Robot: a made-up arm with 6 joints. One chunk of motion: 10 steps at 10 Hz.
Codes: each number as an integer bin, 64 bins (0 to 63) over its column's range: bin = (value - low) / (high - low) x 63, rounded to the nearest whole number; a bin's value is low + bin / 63 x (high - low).
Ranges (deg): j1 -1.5..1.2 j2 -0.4..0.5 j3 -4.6..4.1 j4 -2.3..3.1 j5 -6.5..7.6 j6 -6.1..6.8
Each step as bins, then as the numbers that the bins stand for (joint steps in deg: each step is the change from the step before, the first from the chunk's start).
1 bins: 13 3 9 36 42 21
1 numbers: -0.943 -0.357 -3.357 0.786 2.900 -1.800
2 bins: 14 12 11 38 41 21
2 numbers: -0.900 -0.229 -3.081 0.957 2.676 -1.800
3 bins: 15 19 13 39 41 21
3 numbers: -0.857 -0.129 -2.805 1.043 2.676 -1.800
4 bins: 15 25 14 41 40 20
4 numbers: -0.857 -0.043 -2.667 1.214 2.452 -2.005
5 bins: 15 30 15 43 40 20
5 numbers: -0.857 0.029 -2.529 1.386 2.452 -2.005
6 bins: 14 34 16 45 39 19
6 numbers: -0.900 0.086 -2.390 1.557 2.229 -2.210
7 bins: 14 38 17 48 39 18
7 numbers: -0.900 0.143 -2.252 1.814 2.229 -2.414
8 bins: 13 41 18 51 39 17
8 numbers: -0.943 0.186 -2.114 2.071 2.229 -2.619
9 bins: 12 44 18 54 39 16
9 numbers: -0.986 0.229 -2.114 2.329 2.229 -2.824
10 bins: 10 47 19 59 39 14
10 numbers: -1.071 0.271 -1.976 2.757 2.229 -3.233
